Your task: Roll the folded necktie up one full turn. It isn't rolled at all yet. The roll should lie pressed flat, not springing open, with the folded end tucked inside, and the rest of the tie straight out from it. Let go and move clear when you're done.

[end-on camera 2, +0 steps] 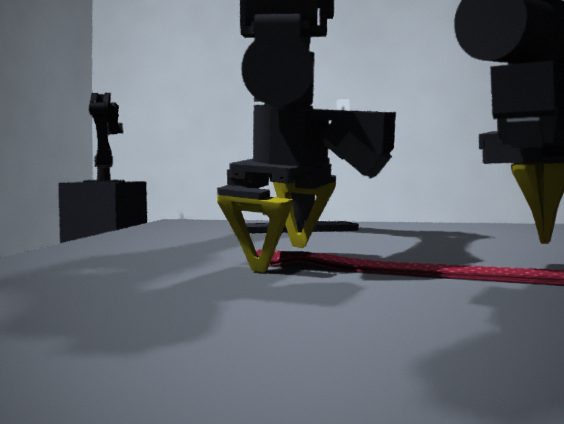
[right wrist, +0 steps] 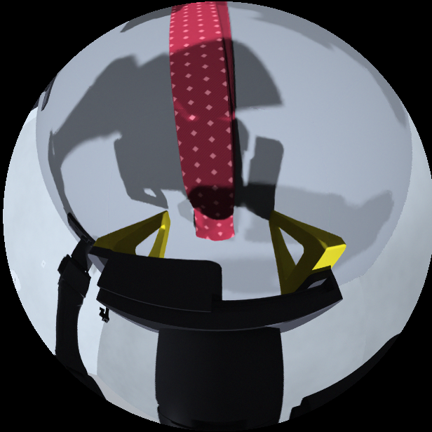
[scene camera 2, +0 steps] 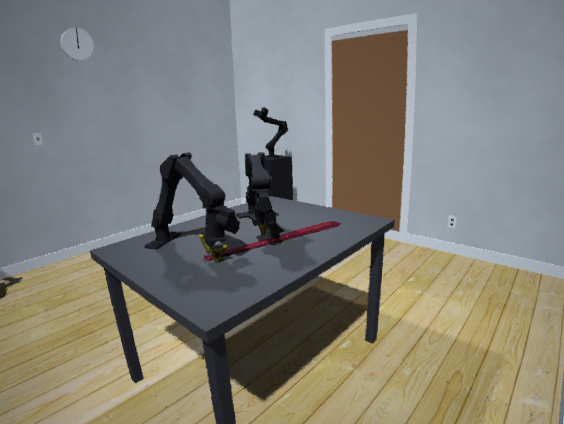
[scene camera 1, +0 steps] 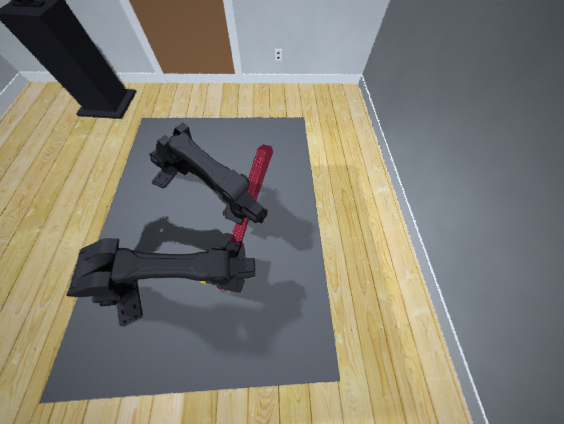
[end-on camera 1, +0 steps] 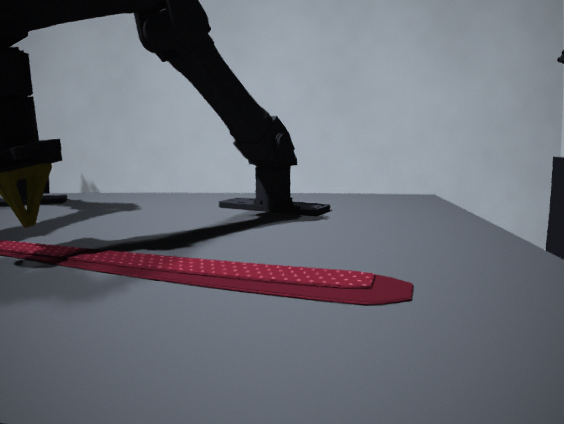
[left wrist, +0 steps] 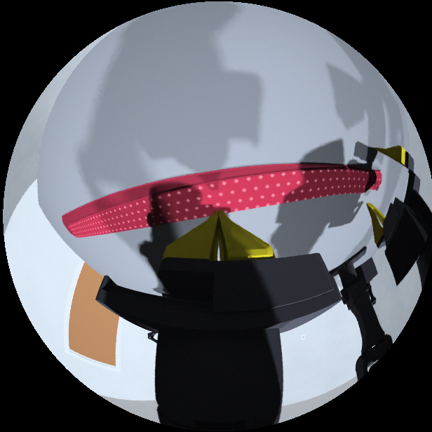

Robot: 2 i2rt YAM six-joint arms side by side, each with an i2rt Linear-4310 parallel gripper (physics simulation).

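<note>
The red dotted necktie (scene camera 1: 260,172) (scene camera 2: 305,232) (end-on camera 1: 225,272) (end-on camera 2: 480,273) (left wrist: 250,189) (right wrist: 205,100) lies long and folded on the table. No full turn shows at the end by my right gripper; that end looks slightly humped in end-on camera 2. My right gripper (scene camera 2: 214,256) (end-on camera 2: 280,258) (left wrist: 373,177) (right wrist: 219,215) is open and low, its fingers apart on either side of the tie's end, not clamping it. My left gripper (end-on camera 1: 30,226) (end-on camera 2: 545,242) (left wrist: 218,216) is shut and empty, above the table beside the tie's long edge. Its fingertips are hidden in scene camera 1.
The dark table (scene camera 1: 290,345) (scene camera 2: 200,305) carries both arm bases at one side. A black pedestal (scene camera 1: 75,60) (scene camera 2: 280,175) (end-on camera 2: 87,210) stands beyond the table, with a small arm (scene camera 2: 280,131) (end-on camera 2: 103,145) on top. Both arms reach over the tie and cast shadows across it.
</note>
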